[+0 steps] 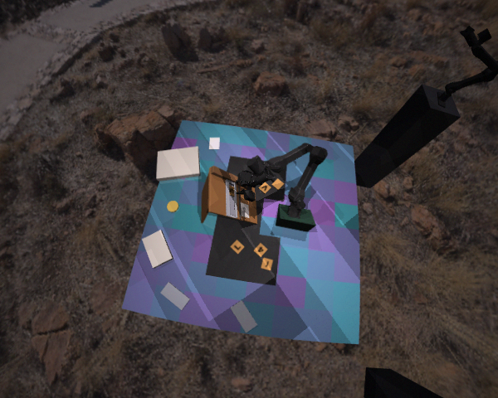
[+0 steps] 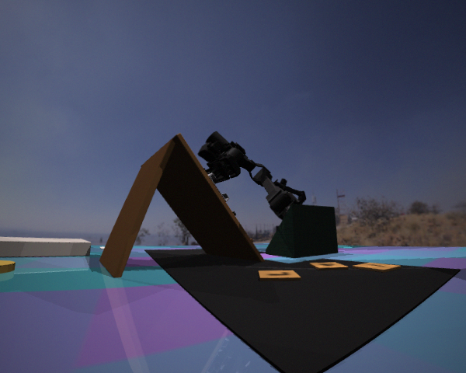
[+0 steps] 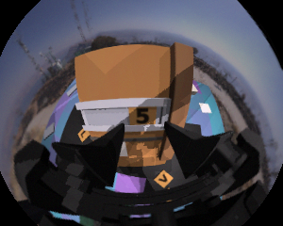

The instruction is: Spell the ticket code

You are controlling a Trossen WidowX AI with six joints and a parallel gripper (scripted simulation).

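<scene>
My gripper tip is now 190 mm past the letter tile, 260 mm to the right of it and 190 mm above it. Also, from my gripper tip: black mat 130 mm behind, 60 mm to the left, 200 mm below; then yellow disc 380 mm ahead, 110 mm to the left, 190 mm below; then white ticket 60 mm behind, 70 mm to the left, 110 mm below.
</scene>
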